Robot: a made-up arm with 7 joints. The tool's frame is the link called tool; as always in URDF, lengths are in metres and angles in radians.
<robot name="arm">
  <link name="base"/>
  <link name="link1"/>
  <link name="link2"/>
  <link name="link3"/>
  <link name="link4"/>
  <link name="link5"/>
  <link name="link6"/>
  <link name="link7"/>
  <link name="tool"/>
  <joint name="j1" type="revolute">
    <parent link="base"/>
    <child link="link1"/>
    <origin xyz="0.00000 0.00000 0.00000"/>
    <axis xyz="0 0.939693 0.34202"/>
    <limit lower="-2.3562" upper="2.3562" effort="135" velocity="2.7"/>
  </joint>
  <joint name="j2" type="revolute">
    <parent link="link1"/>
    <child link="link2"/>
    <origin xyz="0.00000 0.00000 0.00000"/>
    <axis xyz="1 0 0"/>
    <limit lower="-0.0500" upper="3.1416" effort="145" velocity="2.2"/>
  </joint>
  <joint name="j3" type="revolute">
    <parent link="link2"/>
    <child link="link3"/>
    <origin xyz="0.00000 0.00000 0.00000"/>
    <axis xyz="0 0 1"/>
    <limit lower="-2.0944" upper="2.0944" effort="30" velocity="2.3"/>
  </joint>
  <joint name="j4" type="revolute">
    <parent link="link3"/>
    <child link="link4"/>
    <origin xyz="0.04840 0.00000 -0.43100"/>
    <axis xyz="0 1 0"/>
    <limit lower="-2.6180" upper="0.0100" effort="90" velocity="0.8"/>
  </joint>
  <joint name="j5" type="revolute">
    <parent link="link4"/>
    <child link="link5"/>
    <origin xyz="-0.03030 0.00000 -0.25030"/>
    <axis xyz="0 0 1"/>
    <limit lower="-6.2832" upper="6.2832" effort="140" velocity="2.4"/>
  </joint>
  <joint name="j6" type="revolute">
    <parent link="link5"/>
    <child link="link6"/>
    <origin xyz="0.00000 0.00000 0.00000"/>
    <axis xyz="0 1 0"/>
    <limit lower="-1.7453" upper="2.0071" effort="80" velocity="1.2"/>
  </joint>
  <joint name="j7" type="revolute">
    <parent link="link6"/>
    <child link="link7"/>
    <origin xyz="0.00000 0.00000 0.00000"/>
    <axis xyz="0 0 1"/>
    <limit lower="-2.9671" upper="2.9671" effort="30" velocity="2.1"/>
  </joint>
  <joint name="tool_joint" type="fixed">
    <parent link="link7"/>
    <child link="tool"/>
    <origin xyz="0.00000 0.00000 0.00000"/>
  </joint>
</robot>
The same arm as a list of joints. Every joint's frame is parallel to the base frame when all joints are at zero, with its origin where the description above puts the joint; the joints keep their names.
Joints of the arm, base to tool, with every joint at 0 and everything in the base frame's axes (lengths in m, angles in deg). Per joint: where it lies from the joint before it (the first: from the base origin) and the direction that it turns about. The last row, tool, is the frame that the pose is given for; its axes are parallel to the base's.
j1: origin 0.0000 0.0000 0.0000 axis 0 0.9397 0.342
j2: origin 0.0000 0.0000 0.0000 axis +x
j3: origin 0.0000 0.0000 0.0000 axis +z
j4: origin 0.0484 0.0000 -0.4310 axis +y
j5: origin -0.0303 0.0000 -0.2503 axis +z
j6: origin 0.0000 0.0000 0.0000 axis +y
j7: origin 0.0000 0.0000 0.0000 axis +z
tool: origin 0.0000 0.0000 0.0000
Joint limits (deg, base to tool): -135.00..135.00 -2.86..180.00 -120.00..120.00 -150.00..0.57 -360.00..360.00 -100.00..115.00 -170.00..170.00

